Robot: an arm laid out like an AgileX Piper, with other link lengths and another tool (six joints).
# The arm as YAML. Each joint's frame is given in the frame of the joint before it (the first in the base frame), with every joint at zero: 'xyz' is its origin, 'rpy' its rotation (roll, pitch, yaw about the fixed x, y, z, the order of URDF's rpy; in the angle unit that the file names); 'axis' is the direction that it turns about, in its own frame. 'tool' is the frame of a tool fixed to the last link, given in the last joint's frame.
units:
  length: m
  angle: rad
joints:
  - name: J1
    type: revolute
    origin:
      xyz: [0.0, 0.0, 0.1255]
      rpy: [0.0, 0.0, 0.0]
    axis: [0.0, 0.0, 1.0]
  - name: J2
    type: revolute
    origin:
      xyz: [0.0, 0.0, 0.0]
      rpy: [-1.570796, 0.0, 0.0]
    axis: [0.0, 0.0, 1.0]
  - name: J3
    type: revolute
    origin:
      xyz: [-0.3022, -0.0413, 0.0]
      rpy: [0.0, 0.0, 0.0]
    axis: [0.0, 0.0, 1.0]
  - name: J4
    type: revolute
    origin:
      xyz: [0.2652, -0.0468, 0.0]
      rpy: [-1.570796, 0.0, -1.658]
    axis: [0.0, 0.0, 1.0]
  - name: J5
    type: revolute
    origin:
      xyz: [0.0, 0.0, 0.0]
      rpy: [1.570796, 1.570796, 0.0]
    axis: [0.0, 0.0, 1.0]
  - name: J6
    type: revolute
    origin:
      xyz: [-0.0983, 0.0, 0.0]
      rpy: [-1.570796, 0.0, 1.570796]
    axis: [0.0, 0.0, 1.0]
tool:
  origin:
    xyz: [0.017, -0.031, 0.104]
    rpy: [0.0, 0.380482, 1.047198]
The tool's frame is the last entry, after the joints.
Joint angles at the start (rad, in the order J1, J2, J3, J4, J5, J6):
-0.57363 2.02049 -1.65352 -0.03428 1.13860 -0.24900
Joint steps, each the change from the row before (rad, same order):
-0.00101 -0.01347 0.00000 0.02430 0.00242 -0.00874
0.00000 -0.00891 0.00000 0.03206 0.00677 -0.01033
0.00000 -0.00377 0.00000 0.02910 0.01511 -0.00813
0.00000 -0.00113 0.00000 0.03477 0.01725 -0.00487
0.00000 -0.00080 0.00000 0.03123 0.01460 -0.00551
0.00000 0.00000 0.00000 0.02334 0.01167 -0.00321
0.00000 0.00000 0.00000 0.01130 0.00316 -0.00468
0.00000 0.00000 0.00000 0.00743 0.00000 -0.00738
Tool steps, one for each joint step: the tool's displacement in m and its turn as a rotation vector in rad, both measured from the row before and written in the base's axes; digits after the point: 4 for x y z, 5 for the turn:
0.0016 0.0037 0.0069 0.01258 -0.02108 0.00102
0.0019 0.0058 0.0050 0.02339 -0.01776 0.00193
0.0004 0.0062 0.0023 0.02867 -0.00539 0.00120
0.0008 0.0071 0.0014 0.03648 -0.00483 -0.00275
0.0009 0.0063 0.0015 0.03226 -0.00516 -0.00092
0.0006 0.0048 0.0009 0.02505 -0.00289 -0.00120
0.0006 0.0021 0.0006 0.01019 -0.00363 0.00224
0.0006 0.0012 0.0004 0.00476 -0.00436 0.00540

